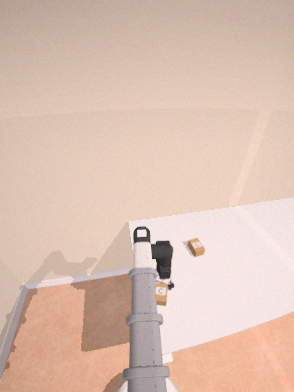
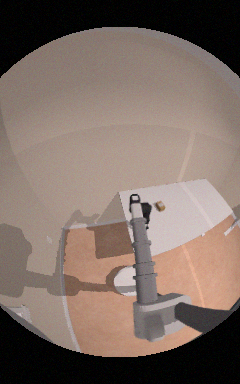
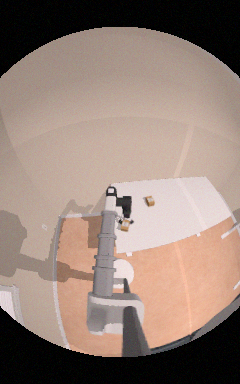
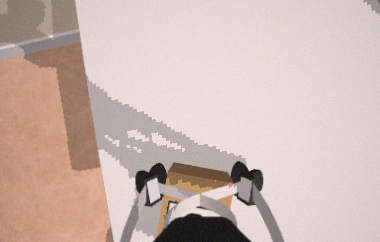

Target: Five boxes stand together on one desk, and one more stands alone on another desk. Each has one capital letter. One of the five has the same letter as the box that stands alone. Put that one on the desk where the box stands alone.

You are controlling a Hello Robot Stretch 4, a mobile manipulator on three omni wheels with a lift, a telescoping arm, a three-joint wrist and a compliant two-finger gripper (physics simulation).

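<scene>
A brown box with a letter C is between the fingers of my gripper, which is shut on it. The held box is over the left part of the white desk; whether it touches the top is hard to tell. Another brown box stands alone on this desk, farther back and right; its small letter looks like a C. The group of boxes does not show.
The arm reaches over the orange floor and the desk's left side. A beige wall stands behind the desk. A round white object is below the arm.
</scene>
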